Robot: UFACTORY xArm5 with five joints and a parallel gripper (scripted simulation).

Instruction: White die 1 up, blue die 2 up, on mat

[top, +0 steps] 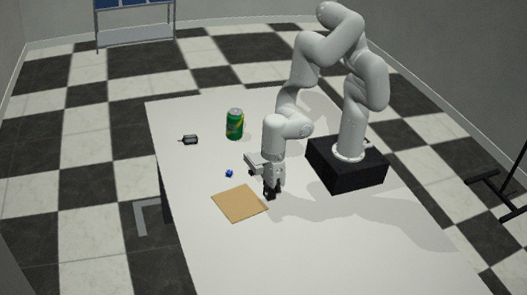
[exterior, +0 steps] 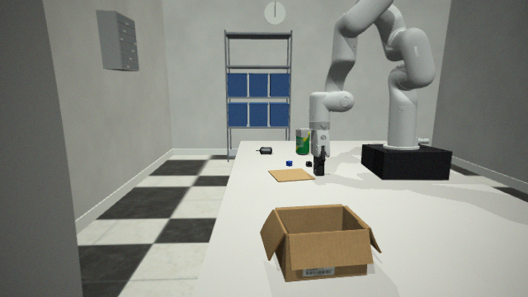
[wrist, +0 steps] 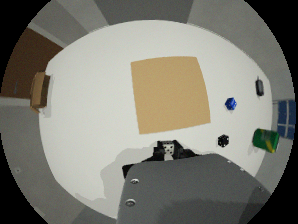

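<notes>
Now: the tan mat 11 cm ahead of my hand and 2 cm below it. Round my hand: blue die (10 cm ahead, 14 cm to the right, 1 cm below); black die (2 cm ahead, 13 cm to the right, 1 cm below); white die (1 cm below).
</notes>
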